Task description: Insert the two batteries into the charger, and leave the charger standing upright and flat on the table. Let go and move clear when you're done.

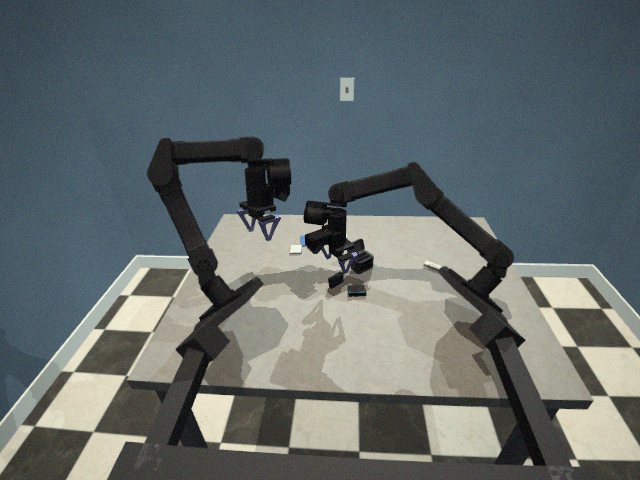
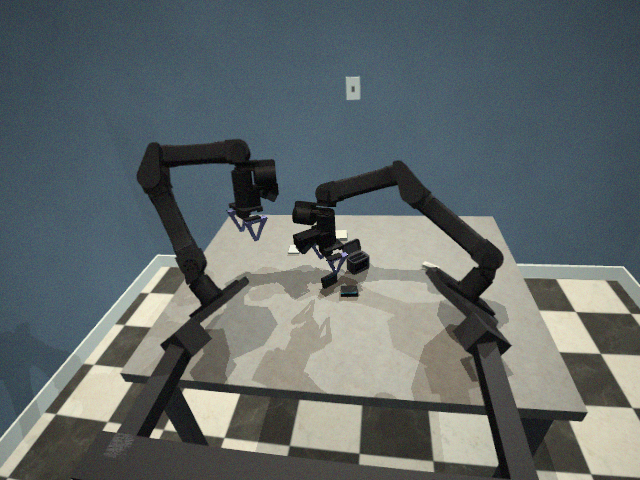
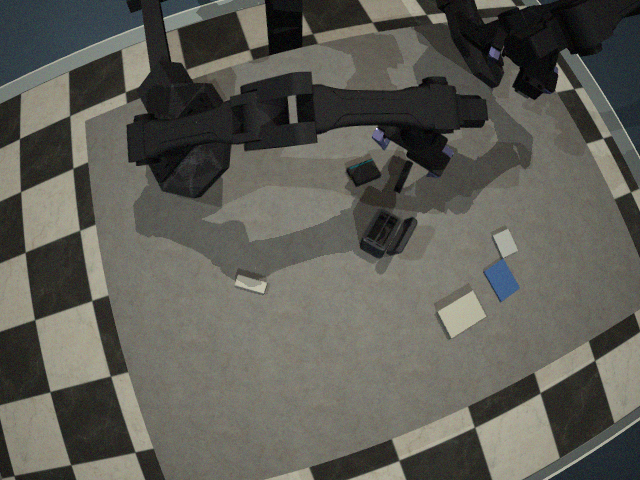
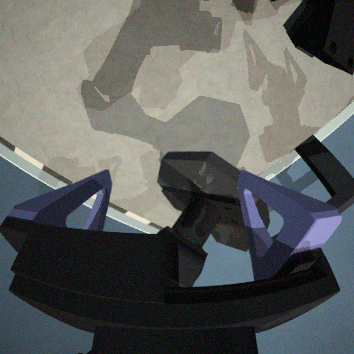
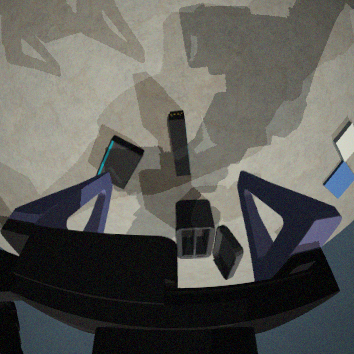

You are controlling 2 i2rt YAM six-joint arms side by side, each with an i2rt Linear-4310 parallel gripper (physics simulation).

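Frame: origin at the left arm's base, x ahead, y left, z up, level; millimetres.
Where they show: left gripper, fingertip midpoint: (image 1: 259, 235) (image 2: 249, 236) (image 3: 510, 77) (image 4: 174, 176); right gripper, fingertip midpoint: (image 1: 336, 265) (image 2: 328, 265) (image 3: 407, 160) (image 5: 174, 178); left arm's base at its link origin: (image 1: 226, 302) (image 2: 214, 300) (image 3: 479, 40) (image 4: 206, 204); right arm's base at its link origin: (image 1: 474, 292) (image 2: 464, 294).
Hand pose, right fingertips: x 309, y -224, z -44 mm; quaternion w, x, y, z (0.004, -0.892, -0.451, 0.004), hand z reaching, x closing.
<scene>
Things, the pixels of their top centre, and the offset from my right fingertips.
- black battery with a teal stripe, top centre: (image 5: 116, 166) (image 3: 364, 171) (image 2: 349, 289) (image 1: 356, 289) 13 mm back, 75 mm right, 71 mm down
- black battery at its top centre: (image 5: 179, 149) (image 3: 405, 172) (image 2: 328, 275) (image 1: 335, 275) 3 mm ahead, 4 mm left, 46 mm down
- small white tile at its top centre: (image 5: 348, 143) (image 3: 505, 243) (image 1: 295, 248) (image 2: 294, 248) 150 mm ahead, 219 mm left, 78 mm down
- blue tile at its top centre: (image 3: 502, 279) (image 5: 340, 181) (image 1: 307, 239) 227 mm ahead, 199 mm left, 81 mm down
- cream block at its top centre: (image 3: 462, 314) (image 2: 336, 234) 290 mm ahead, 96 mm left, 72 mm down
- narrow white block at its top centre: (image 3: 250, 283) (image 1: 432, 264) 206 mm ahead, 303 mm right, 74 mm down
The dark charger (image 1: 362, 262) (image 2: 357, 262) (image 3: 379, 233) (image 5: 195, 230) stands on the table with its slots facing up and its lid (image 3: 402, 235) (image 5: 228, 252) open. One black battery with a teal stripe (image 1: 356, 290) (image 2: 349, 291) (image 3: 363, 172) (image 5: 121, 162) lies flat. The other black battery (image 1: 335, 280) (image 2: 328, 280) (image 3: 403, 176) (image 5: 179, 145) stands on a narrow side, gold contacts at one end. My right gripper (image 1: 337, 264) (image 2: 328, 266) (image 5: 174, 178) is open and empty above the table near this battery and the charger. My left gripper (image 1: 260, 234) (image 2: 248, 234) (image 4: 174, 176) is open and empty, raised high, away from them.
A small white tile (image 1: 295, 249) (image 2: 293, 250) (image 3: 504, 242) (image 5: 346, 142), a blue tile (image 1: 302, 240) (image 3: 501, 280) (image 5: 340, 180) and a cream block (image 2: 341, 235) (image 3: 461, 314) lie beyond the charger. A narrow white block (image 1: 431, 265) (image 3: 251, 282) lies near my right arm's base.
</scene>
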